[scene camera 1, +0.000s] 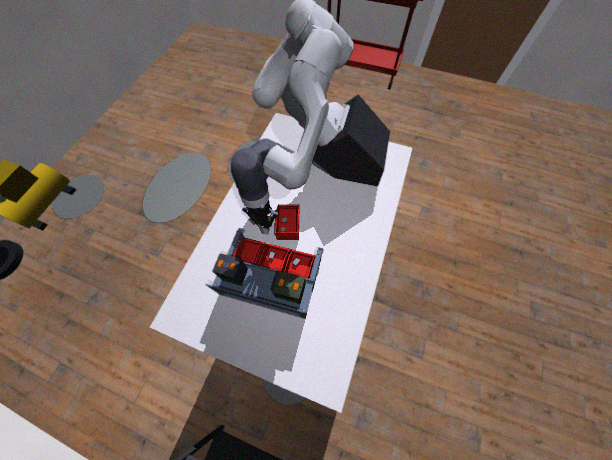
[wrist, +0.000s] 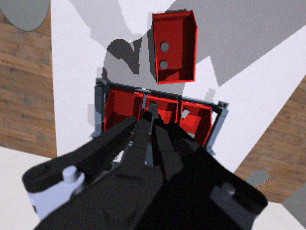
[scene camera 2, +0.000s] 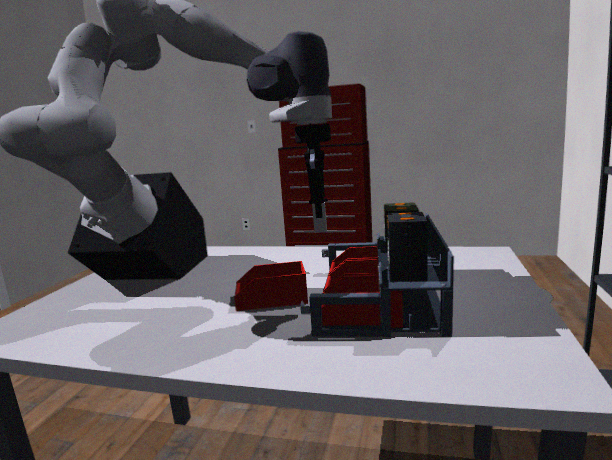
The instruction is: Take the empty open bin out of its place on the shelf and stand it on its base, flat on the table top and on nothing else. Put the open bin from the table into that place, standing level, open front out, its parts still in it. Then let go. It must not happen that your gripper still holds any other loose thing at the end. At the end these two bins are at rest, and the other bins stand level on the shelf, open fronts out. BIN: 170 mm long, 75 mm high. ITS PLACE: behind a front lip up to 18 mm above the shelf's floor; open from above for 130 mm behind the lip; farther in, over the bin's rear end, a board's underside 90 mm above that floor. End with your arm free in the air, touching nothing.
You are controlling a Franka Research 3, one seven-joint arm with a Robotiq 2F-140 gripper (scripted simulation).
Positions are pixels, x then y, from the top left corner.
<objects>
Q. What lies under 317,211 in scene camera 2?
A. My gripper.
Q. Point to a red open bin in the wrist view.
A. At 180,31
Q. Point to a red open bin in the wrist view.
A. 120,104
</objects>
